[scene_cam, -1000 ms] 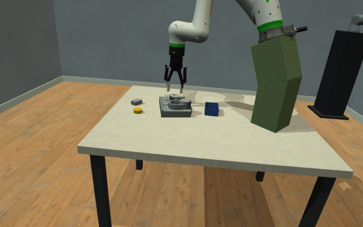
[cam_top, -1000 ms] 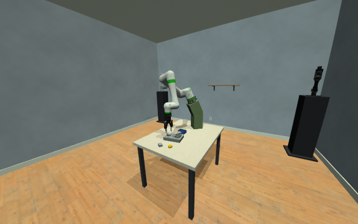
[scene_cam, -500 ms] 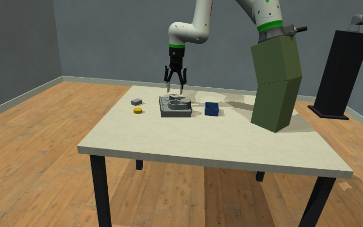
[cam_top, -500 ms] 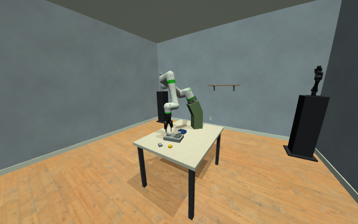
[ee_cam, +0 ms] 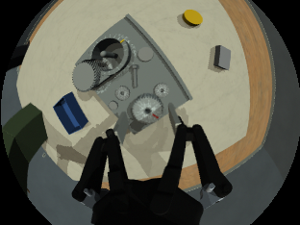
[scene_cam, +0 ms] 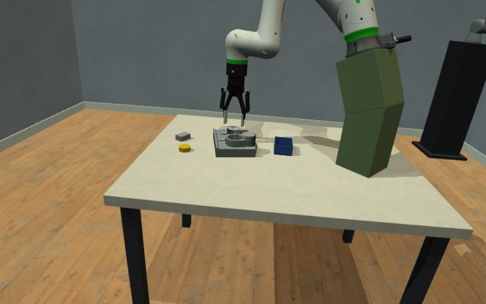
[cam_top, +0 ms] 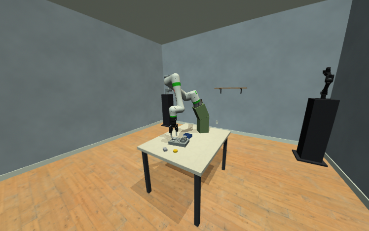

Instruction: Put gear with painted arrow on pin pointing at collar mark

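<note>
Now: the grey gear 5 cm below my hand. Round my hand: grey block 24 cm ahead, 9 cm below, 4 cm to the left; then blue bin 24 cm behind, 9 cm below, 8 cm to the left; then thin pin 8 cm to the left, 6 cm below, 1 cm ahead.
</note>
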